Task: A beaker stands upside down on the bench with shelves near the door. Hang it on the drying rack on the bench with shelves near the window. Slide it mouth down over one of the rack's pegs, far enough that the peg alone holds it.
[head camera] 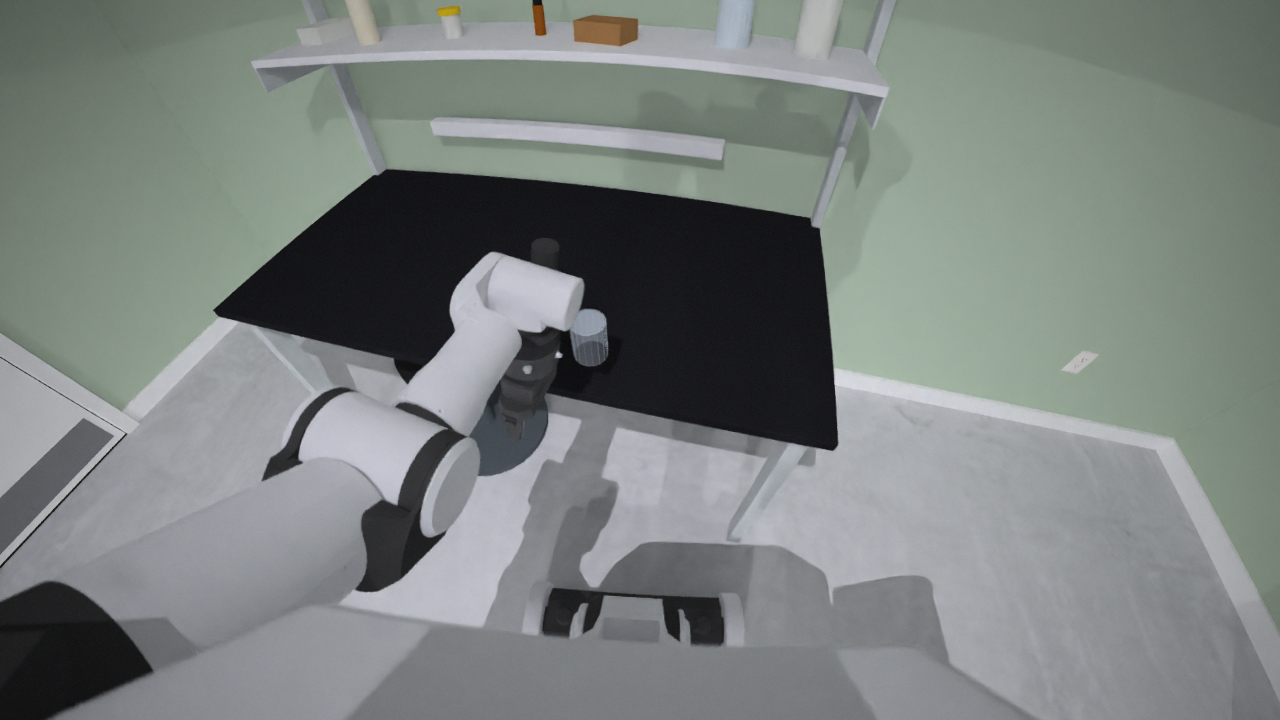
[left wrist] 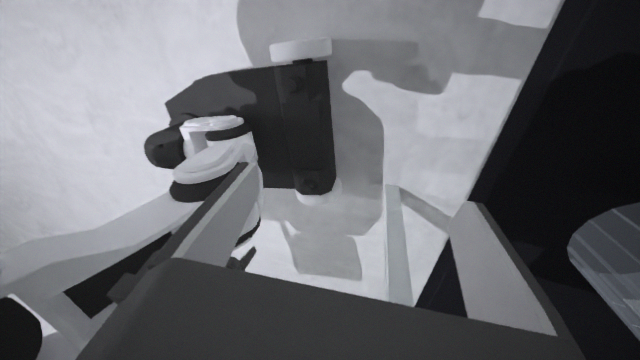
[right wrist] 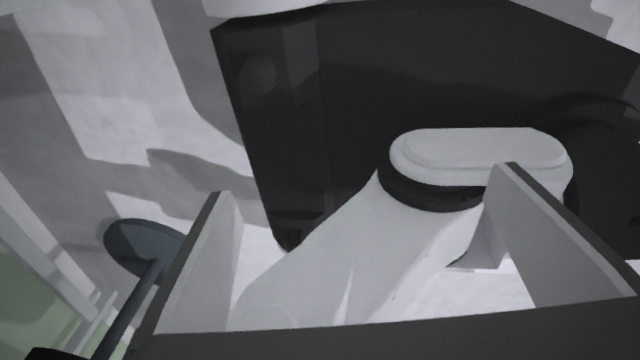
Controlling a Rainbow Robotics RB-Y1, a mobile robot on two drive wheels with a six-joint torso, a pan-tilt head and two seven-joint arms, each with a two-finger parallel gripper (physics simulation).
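Frame: origin at the robot's base, x down, y back, z left, level; millimetres.
Seen in the pictures: left gripper, between the fingertips: (head camera: 529,410) (left wrist: 354,195); right gripper, between the fingertips: (right wrist: 360,194).
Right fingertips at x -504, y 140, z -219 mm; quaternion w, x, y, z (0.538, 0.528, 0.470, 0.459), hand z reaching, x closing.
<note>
A point is followed by its place in that frame.
The clear beaker (head camera: 589,338) {x -845, y -393, z 106 mm} (left wrist: 607,250) {x -786, y -394, z 125 mm} stands on the black bench (head camera: 716,295) {x -763, y -620, z -153 mm} (left wrist: 575,120) {x -763, y -364, z 202 mm} near its front edge, closed end up in the head view. It is partly cut off at the right edge of the left wrist view. My left gripper (head camera: 515,431) {x -828, y -242, z 187 mm} (left wrist: 354,195) {x -828, y -242, z 187 mm} is open and empty. It points down by the front edge of the bench, to the left of the beaker in the head view, with the beaker outside its fingers. My right gripper (right wrist: 360,194) {x -504, y 140, z -219 mm} is open and empty beside the robot's body. The drying rack does not show.
A shelf (head camera: 671,60) {x -1215, y -765, z -20 mm} with bottles and a brown box (head camera: 605,30) {x -1246, y -860, z 113 mm} hangs above the bench. A round stool base (head camera: 534,440) {x -31, y -602, z 406 mm} (right wrist: 127,240) {x -31, y -751, z 472 mm} stands on the floor below my left gripper. A bench leg (head camera: 760,492) {x -434, y -282, z -296 mm} (left wrist: 397,245) {x -371, y -314, z -296 mm} stands at the front right in the head view.
</note>
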